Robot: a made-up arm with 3 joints.
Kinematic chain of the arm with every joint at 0, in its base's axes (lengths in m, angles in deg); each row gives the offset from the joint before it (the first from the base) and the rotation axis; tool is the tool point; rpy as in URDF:
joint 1: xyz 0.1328 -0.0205 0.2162 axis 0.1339 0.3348 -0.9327
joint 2: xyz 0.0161 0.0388 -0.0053 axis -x
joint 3: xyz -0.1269 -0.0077 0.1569 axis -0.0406 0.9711 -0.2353
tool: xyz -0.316 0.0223 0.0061 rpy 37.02 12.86 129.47
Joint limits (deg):
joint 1: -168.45..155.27
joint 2: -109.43..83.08
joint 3: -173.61..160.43
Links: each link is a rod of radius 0.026 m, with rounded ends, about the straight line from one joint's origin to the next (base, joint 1, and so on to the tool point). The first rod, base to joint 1, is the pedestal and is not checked.
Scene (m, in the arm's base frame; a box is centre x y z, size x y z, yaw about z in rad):
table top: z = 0
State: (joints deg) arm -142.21 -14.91 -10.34
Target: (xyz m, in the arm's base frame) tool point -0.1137 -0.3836 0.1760
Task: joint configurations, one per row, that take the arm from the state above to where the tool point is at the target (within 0.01 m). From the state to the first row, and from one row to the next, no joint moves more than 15 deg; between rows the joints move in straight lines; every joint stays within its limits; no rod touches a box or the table.
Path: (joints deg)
1: -128.00 -7.59 -10.40
2: -113.80 -0.27 -10.46
3: -99.59 7.05 -10.52
4: -85.38 14.37 -10.58
5: -71.18 21.69 -10.64

